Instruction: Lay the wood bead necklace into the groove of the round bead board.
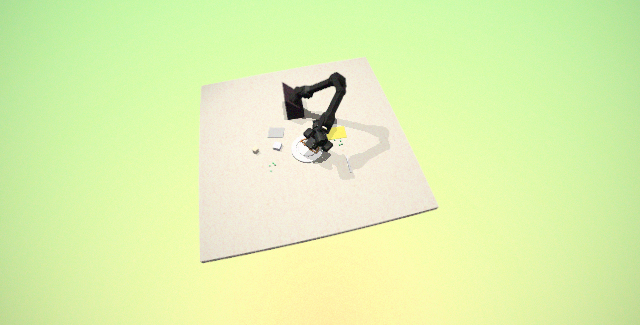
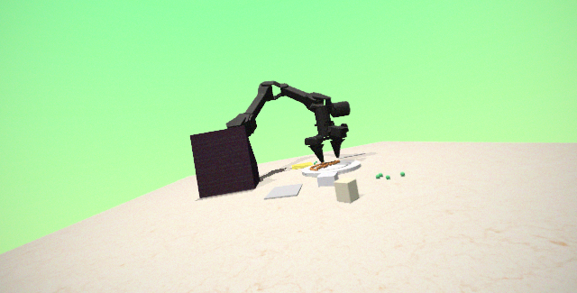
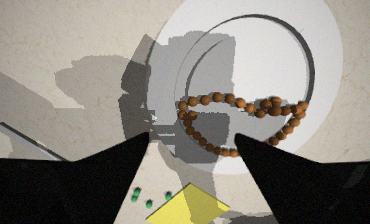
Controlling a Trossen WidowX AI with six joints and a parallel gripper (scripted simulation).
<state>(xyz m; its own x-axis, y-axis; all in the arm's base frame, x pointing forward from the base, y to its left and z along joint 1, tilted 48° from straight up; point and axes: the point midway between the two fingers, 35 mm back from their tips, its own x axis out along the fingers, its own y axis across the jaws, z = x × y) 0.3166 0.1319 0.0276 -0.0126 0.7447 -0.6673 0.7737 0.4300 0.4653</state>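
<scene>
My gripper tip is 2 cm past the round white bead board, 6 cm to the left of it and 1 cm above it. From my gripper tip the other things lie so: thin white strip (13 cm ahead, 16 cm to the left, 2 cm below); yellow card (10 cm behind, 13 cm to the left, 2 cm below); grey flat plate (17 cm behind, 25 cm to the right, 2 cm below).
</scene>
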